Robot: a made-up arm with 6 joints. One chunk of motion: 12 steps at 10 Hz.
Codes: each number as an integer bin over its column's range. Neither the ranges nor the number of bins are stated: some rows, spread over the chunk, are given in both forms.
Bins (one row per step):
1: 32 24 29 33 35 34
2: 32 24 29 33 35 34
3: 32 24 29 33 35 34
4: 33 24 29 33 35 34
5: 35 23 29 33 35 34
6: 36 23 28 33 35 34
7: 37 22 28 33 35 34
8: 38 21 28 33 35 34
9: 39 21 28 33 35 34
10: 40 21 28 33 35 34
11: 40 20 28 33 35 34
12: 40 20 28 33 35 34
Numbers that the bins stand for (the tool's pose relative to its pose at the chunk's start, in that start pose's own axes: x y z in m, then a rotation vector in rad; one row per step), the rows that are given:
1: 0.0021 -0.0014 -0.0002 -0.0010 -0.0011 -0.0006
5: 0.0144 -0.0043 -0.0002 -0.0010 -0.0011 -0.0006
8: 0.0268 -0.0100 -0.0022 -0.0010 -0.0011 -0.0006
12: 0.0351 -0.0129 -0.0022 -0.0010 -0.0011 -0.0006
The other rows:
2: 0.0021 -0.0014 -0.0002 -0.0010 -0.0011 -0.0006
3: 0.0021 -0.0014 -0.0002 -0.0010 -0.0011 -0.0006
4: 0.0062 -0.0014 -0.0002 -0.0010 -0.0011 -0.0006
6: 0.0186 -0.0043 -0.0022 -0.0010 -0.0011 -0.0006
7: 0.0227 -0.0071 -0.0022 -0.0010 -0.0011 -0.0006
9: 0.0310 -0.0100 -0.0022 -0.0010 -0.0011 -0.0006
10: 0.0351 -0.0100 -0.0022 -0.0010 -0.0011 -0.0006
11: 0.0351 -0.0129 -0.0022 -0.0010 -0.0011 -0.0006

